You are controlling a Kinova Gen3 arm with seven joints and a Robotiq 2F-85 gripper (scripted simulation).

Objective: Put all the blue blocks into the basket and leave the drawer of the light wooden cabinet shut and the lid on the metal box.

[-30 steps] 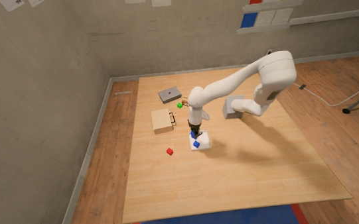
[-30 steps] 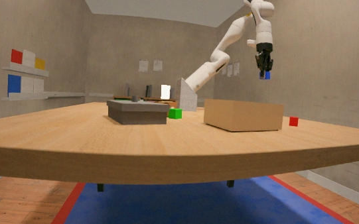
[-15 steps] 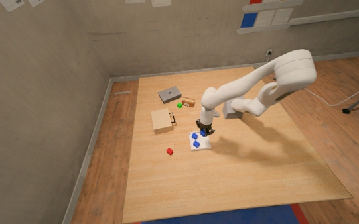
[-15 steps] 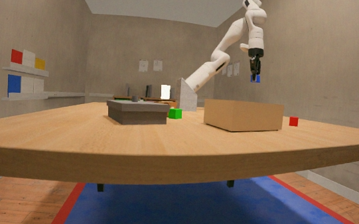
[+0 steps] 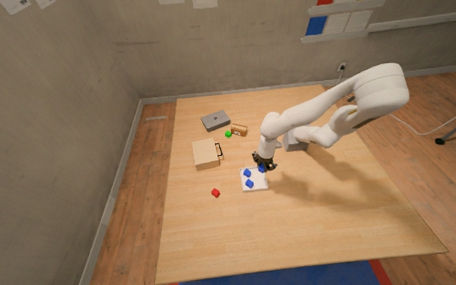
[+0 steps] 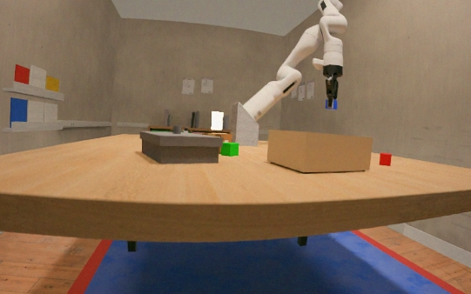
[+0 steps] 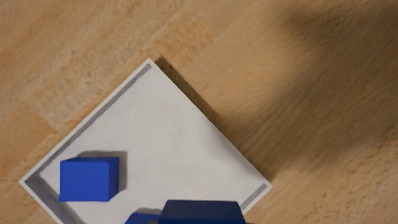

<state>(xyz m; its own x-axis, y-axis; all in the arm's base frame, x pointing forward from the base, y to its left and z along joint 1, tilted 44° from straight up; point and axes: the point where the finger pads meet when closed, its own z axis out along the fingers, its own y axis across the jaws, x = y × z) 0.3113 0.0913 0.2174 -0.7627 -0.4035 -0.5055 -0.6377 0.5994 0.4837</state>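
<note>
The white basket lies 30 mm ahead of my hand, 40 mm to the right of it and 180 mm below it. Also, from my hand: red block (260 mm ahead, 10 mm to the left, 170 mm below); light wooden cabinet (280 mm ahead, 260 mm to the right, 150 mm below); drawer (270 mm ahead, 260 mm to the right, 150 mm below).
</note>
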